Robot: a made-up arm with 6 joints.
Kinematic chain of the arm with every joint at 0, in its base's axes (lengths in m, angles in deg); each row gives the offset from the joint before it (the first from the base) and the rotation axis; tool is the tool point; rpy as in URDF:
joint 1: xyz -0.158 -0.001 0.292 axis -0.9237 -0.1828 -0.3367
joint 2: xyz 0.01 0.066 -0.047 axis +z
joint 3: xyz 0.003 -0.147 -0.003 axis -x
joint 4: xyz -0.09 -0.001 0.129 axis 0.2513 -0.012 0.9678
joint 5: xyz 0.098 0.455 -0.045 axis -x
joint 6: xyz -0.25 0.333 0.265 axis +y
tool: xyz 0.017 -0.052 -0.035 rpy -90 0 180
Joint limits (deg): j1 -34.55..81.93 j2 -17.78..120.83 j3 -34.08..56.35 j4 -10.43..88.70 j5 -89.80..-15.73 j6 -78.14..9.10
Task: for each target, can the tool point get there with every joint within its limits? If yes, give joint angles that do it. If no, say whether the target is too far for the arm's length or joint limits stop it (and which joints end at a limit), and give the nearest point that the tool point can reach.
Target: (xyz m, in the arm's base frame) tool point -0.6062 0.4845 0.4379
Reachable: yes | joints 54.68 48.67 -8.34 14.42 -21.62 -31.58
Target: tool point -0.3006 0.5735 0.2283
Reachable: yes | joints 48.65 -6.74 9.03 15.32 -52.86 -35.40
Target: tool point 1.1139 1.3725 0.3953
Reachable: no: too far | nearest point 0.0881 0.6374 0.1923 | short by 1.278 m
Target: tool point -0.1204 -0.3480 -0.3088
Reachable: no: joint limits stop it (at a limit: joint 1, joint 3, joint 4, joint 5, joint 6) | nearest point -0.1091 -0.2837 -0.3813 | short by 0.098 m
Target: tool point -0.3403 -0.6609 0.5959
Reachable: yes | joints -25.79 53.57 -19.85 46.79 -23.26 -6.20
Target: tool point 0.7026 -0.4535 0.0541
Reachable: no: joint limits stop it (at a limit: joint 1, joint 3, joint 4, joint 5, joint 6) | nearest point 0.6113 -0.4424 0.1744 | short by 0.151 m
